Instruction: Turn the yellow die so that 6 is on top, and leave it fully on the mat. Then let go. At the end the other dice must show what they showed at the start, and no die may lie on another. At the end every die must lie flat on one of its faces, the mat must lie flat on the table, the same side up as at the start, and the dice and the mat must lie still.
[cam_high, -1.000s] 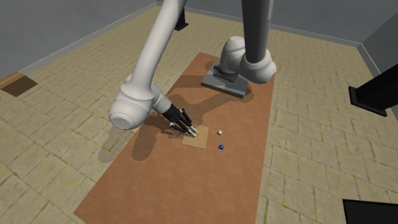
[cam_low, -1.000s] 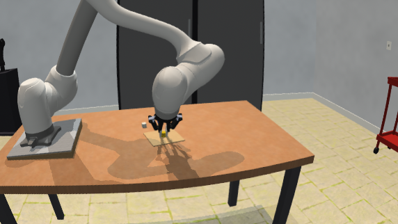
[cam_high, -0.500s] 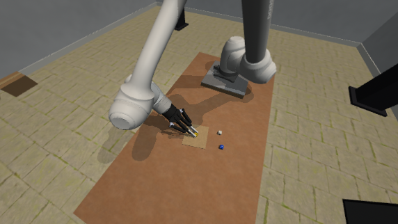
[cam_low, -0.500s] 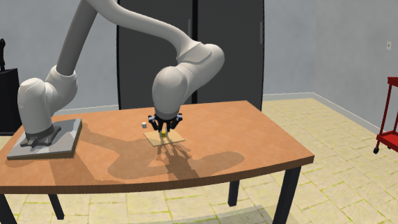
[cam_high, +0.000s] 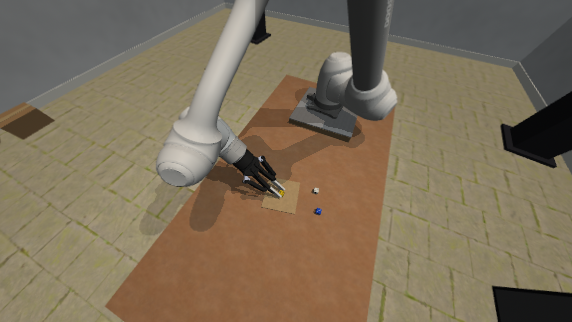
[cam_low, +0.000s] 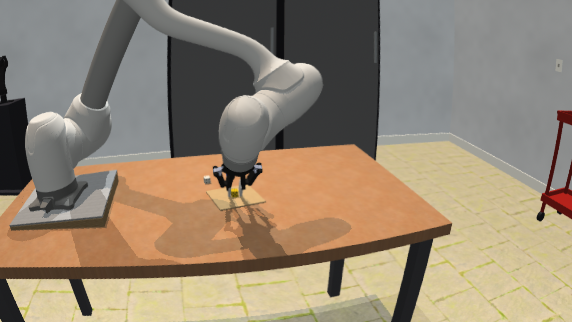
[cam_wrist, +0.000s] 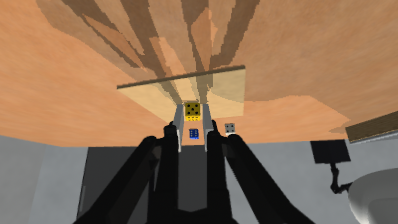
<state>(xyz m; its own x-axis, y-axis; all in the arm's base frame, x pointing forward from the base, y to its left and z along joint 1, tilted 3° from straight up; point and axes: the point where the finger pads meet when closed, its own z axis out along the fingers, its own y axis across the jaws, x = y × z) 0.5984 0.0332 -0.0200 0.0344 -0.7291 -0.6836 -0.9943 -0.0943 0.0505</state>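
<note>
The yellow die is 2 cm to the left of my hand and 3 cm below it. Also, from my hand: tan mat (2 cm to the left, 4 cm below); then blue die (2 cm behind, 19 cm to the left, 3 cm below); then white die (9 cm behind, 14 cm to the left, 3 cm below).
</note>
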